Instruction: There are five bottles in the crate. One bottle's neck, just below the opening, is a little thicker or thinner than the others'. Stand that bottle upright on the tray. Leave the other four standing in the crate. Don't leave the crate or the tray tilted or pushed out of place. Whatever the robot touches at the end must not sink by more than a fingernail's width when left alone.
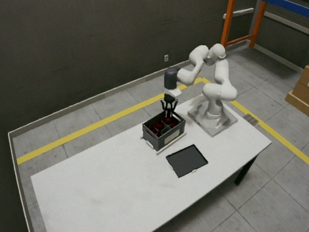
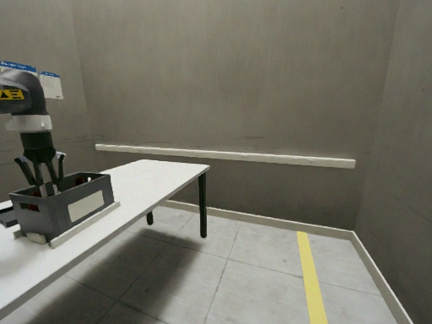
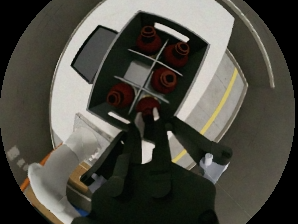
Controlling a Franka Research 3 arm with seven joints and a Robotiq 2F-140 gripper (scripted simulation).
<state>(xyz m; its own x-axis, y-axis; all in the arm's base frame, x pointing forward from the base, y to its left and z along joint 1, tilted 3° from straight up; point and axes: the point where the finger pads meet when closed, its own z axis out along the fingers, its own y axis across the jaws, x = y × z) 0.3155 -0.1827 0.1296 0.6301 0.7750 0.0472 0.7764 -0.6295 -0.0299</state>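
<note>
Right now the dark grey crate is 80 mm ahead of my hand, 60 mm to the left of it and 90 mm below it. Also, from my hand: flat black tray: 80 mm ahead, 340 mm to the left, 160 mm below.
</note>
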